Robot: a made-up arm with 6 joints.
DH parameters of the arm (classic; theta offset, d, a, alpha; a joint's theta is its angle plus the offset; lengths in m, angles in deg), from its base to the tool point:
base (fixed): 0 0.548 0.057 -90
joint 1: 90 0.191 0.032 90
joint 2: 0 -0.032 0.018 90
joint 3: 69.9 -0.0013 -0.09 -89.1
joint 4: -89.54 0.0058 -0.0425 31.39
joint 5: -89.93 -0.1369 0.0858 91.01
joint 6: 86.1 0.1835 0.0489 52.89
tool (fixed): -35.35 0.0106 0 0
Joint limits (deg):
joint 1: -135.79..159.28
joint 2: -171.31..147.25
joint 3: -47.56..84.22
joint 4: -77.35..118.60
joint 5: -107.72..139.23
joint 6: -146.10..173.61
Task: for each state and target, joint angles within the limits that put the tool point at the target. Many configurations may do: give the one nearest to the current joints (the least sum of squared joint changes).
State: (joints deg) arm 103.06 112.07 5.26 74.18 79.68 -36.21
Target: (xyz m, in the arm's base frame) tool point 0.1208 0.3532 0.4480
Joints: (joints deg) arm 119.59 147.25 38.30 102.77 91.51 -63.96
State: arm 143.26 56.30 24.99 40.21 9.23 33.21
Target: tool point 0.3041 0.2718 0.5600
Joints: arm 115.96 86.16 10.12 12.88 -24.95 41.36
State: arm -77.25 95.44 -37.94 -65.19 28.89 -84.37
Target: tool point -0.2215 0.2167 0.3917
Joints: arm -53.47 100.36 -37.42 -41.54 40.02 -89.75
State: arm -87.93 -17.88 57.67 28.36 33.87 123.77
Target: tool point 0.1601 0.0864 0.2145
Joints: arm -52.58 -33.27 30.93 32.53 59.63 111.79
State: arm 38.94 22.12 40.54 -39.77 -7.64 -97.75
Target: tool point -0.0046 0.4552 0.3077
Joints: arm 10.25 12.35 53.83 -6.20 11.27 -101.66
